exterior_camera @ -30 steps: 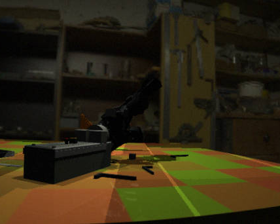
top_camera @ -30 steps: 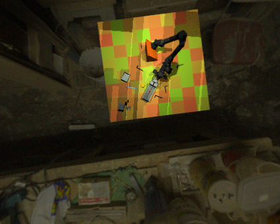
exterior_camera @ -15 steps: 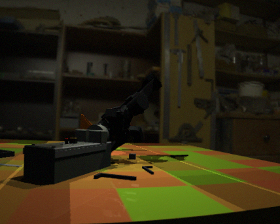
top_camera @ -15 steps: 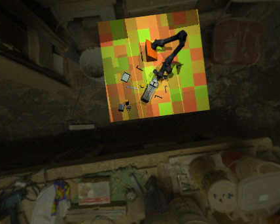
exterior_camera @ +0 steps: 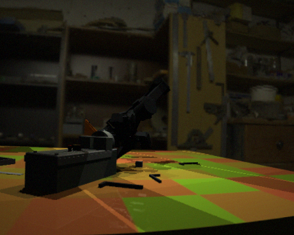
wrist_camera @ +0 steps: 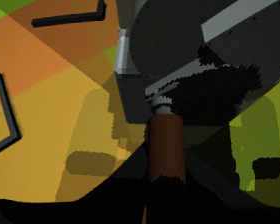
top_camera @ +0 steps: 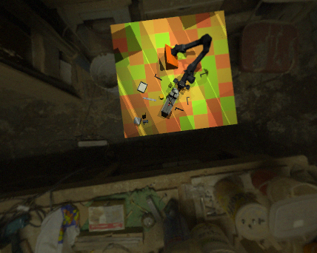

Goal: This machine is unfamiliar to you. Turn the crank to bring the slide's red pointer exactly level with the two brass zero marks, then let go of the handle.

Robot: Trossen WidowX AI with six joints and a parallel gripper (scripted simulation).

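Right now the small cube is 100 mm to the left of my gripper tip, 100 mm behind it and 30 mm below it. The rest, counted from my gripper tip: yellow disc 190 mm to the right, 40 mm ahead, 30 mm below; brown crank handle 30 mm above, 10 mm to the left, 10 mm behind; red pointer 150 mm ahead, 120 mm to the right, 40 mm above.
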